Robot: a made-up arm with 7 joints. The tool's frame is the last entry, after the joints.
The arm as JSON. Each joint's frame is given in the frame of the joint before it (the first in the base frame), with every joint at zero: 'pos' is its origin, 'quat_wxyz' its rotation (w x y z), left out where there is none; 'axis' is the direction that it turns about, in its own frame. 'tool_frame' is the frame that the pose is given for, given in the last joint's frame.
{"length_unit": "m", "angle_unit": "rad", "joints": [
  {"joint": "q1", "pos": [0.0, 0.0, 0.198], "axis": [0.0, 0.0, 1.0]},
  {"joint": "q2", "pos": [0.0, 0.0, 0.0], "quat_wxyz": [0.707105, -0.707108, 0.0, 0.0], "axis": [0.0, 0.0, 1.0]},
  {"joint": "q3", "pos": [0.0, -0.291, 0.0], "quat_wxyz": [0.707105, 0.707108, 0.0, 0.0], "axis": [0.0, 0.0, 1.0]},
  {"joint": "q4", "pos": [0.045, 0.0, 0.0], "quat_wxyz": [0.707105, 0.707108, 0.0, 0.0], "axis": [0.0, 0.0, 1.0]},
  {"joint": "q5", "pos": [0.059, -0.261, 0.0], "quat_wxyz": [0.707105, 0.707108, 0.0, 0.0], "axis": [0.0, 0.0, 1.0]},
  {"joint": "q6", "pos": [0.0, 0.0, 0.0], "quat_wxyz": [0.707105, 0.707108, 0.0, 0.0], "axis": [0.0, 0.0, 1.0]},
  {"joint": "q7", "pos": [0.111, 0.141, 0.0], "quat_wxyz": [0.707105, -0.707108, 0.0, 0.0], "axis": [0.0, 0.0, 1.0]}
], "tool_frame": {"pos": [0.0, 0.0, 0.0]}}
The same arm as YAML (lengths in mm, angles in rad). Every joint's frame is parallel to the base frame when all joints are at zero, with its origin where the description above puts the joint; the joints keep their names.
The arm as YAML. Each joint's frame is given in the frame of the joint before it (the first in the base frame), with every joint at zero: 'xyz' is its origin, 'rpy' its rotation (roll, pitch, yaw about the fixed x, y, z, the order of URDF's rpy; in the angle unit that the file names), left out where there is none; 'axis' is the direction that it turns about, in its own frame. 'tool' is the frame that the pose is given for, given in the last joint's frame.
units:
  length: mm
  angle: rad
joints:
  - name: q1
    type: revolute
    origin:
      xyz: [0.0, 0.0, 198.0]
    axis: [0.0, 0.0, 1.0]
  - name: q2
    type: revolute
    origin:
      xyz: [0.0, 0.0, 0.0]
    axis: [0.0, 1.0, 0.0]
  - name: q3
    type: revolute
    origin:
      xyz: [0.0, 0.0, 291.0]
    axis: [0.0, 0.0, 1.0]
  - name: q4
    type: revolute
    origin:
      xyz: [45.0, 0.0, 0.0]
    axis: [0.0, -1.0, 0.0]
  - name: q5
    type: revolute
    origin:
      xyz: [59.0, 0.0, -261.0]
    axis: [0.0, 0.0, -1.0]
  - name: q6
    type: revolute
    origin:
      xyz: [0.0, 0.0, 0.0]
    axis: [0.0, 1.0, 0.0]
  - name: q7
    type: revolute
    origin:
      xyz: [111.0, 0.0, -141.0]
    axis: [0.0, 0.0, -1.0]
tool:
  origin:
    xyz: [0.0, 0.0, 0.0]
    rpy: [-3.1416, 0.0, 0.0]

